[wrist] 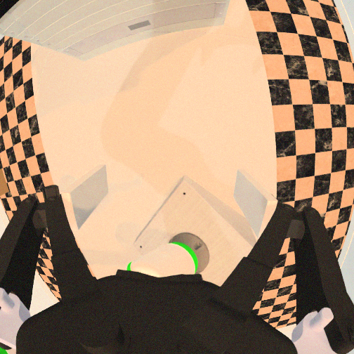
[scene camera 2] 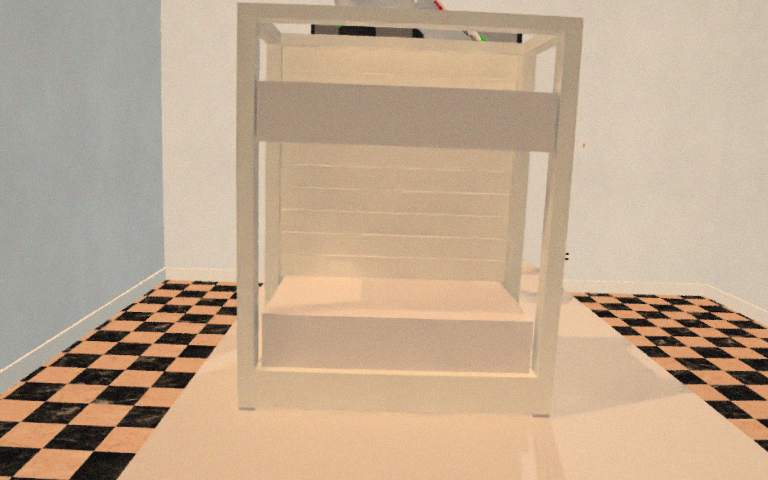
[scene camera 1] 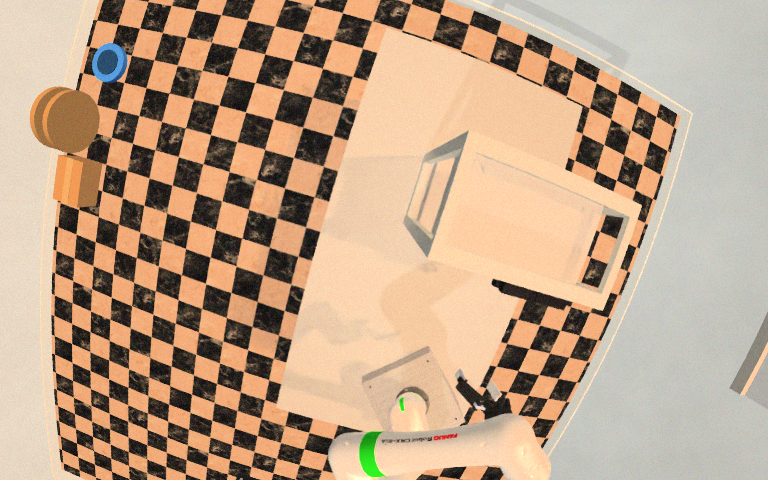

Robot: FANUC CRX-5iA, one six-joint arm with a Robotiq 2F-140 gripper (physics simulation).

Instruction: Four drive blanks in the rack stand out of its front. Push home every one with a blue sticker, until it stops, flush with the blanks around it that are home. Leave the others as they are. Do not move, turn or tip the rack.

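Observation:
The rack [scene camera 1: 555, 177] [scene camera 2: 247, 226] stands upright; part of it shows at the top of the wrist view. In scene camera 2, pale stacked panels [scene camera 2: 396, 220] show through the rack, separated by thin horizontal lines. In the wrist view, pale strips run across the top left, above a panel with a small dark grey mark [wrist: 139, 25]. I cannot tell which blanks stand out, and no blue sticker can be made out. My gripper [scene camera 1: 476, 383] [wrist: 170, 180] is open and empty, apart from the rack, near the robot base plate in scene camera 1.
The robot's square base plate [scene camera 1: 378, 380] [wrist: 172, 212] lies on the pale floor area. A dark, uneven part [scene camera 1: 532, 294] shows along the rack's side facing the arm. A blue ring-shaped object [scene camera 1: 96, 63], a round brown object [scene camera 1: 72, 120] and a brown block [scene camera 1: 84, 181] are far left.

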